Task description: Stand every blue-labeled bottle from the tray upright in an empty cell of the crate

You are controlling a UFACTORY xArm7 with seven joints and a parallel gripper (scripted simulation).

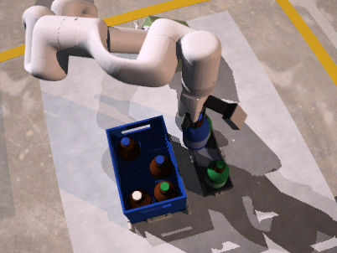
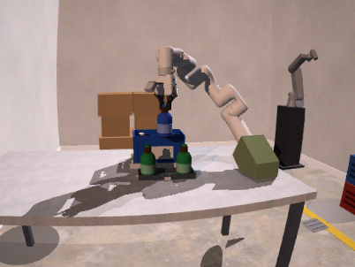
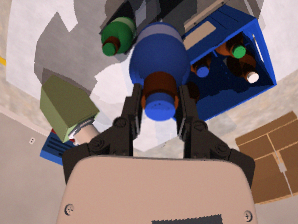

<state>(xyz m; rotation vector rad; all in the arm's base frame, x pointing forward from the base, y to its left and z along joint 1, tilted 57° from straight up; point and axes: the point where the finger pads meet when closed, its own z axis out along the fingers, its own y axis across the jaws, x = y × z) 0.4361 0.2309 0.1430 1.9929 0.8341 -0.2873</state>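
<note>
My hand is 70 mm above the blue-labeled bottle. Also, from my hand: black tray 320 mm below, 50 mm to the left; then blue crate 250 mm below, 160 mm to the right, 10 mm ahead.
</note>
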